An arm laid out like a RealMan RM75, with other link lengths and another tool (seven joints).
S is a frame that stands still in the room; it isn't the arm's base.
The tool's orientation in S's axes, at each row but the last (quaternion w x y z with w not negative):
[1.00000, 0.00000, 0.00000, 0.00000]
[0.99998, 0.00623, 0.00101, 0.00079]
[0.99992, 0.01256, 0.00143, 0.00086]
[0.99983, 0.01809, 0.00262, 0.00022]
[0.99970, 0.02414, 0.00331, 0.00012]
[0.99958, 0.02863, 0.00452, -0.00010]
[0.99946, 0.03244, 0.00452, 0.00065]
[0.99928, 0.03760, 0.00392, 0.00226]
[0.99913, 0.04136, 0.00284, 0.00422]
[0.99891, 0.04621, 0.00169, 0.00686]
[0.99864, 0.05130, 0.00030, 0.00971]
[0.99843, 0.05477, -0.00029, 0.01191]
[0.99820, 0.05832, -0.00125, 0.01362]
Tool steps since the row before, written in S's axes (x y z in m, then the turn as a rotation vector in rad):
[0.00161, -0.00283, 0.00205, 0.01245, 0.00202, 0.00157]
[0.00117, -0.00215, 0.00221, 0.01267, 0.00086, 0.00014]
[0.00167, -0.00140, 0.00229, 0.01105, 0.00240, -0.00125]
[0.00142, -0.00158, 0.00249, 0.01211, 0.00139, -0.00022]
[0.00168, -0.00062, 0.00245, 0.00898, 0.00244, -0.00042]
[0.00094, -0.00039, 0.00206, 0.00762, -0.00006, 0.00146]
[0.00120, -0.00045, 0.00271, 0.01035, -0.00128, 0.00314]
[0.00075, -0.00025, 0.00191, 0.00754, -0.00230, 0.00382]
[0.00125, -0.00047, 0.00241, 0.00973, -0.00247, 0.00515]
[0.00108, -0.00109, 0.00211, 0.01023, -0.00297, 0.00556]
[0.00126, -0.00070, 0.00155, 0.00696, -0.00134, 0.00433]
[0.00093, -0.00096, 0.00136, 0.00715, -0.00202, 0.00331]
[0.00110, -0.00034, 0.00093, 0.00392, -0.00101, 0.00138]
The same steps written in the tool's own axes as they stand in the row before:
[0.00161, -0.00283, 0.00205, 0.01245, 0.00202, 0.00157]
[0.00116, -0.00212, 0.00224, 0.01267, 0.00084, 0.00015]
[0.00166, -0.00134, 0.00233, 0.01106, 0.00235, -0.00128]
[0.00141, -0.00149, 0.00255, 0.01211, 0.00138, -0.00021]
[0.00166, -0.00050, 0.00249, 0.00898, 0.00242, -0.00048]
[0.00092, -0.00027, 0.00209, 0.00761, 0.00003, 0.00153]
[0.00117, -0.00027, 0.00274, 0.01032, -0.00108, 0.00331]
[0.00073, -0.00011, 0.00193, 0.00750, -0.00204, 0.00404]
[0.00123, -0.00028, 0.00245, 0.00968, -0.00212, 0.00539]
[0.00106, -0.00091, 0.00221, 0.01017, -0.00258, 0.00585]
[0.00125, -0.00056, 0.00162, 0.00693, -0.00102, 0.00446]
[0.00091, -0.00083, 0.00146, 0.00711, -0.00182, 0.00352]
[0.00109, -0.00026, 0.00096, 0.00390, -0.00095, 0.00148]

